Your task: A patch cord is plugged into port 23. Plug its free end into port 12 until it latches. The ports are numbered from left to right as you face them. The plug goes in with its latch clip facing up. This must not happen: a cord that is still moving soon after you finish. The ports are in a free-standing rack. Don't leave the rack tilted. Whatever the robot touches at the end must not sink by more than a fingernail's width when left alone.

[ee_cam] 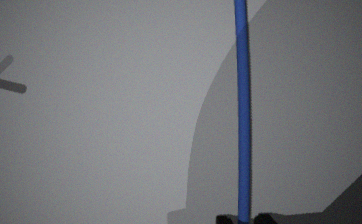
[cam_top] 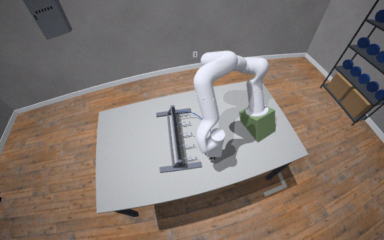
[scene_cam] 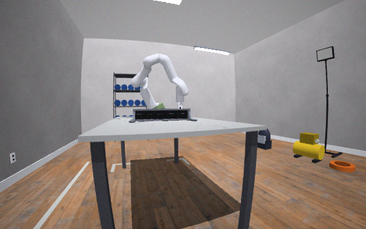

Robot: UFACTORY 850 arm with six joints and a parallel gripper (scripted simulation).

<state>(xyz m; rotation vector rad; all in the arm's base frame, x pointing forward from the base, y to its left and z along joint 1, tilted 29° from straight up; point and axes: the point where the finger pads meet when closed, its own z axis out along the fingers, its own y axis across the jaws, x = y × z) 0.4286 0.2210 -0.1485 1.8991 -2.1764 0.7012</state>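
The plug lies 2 cm to the left of my hand and 1 cm below it.
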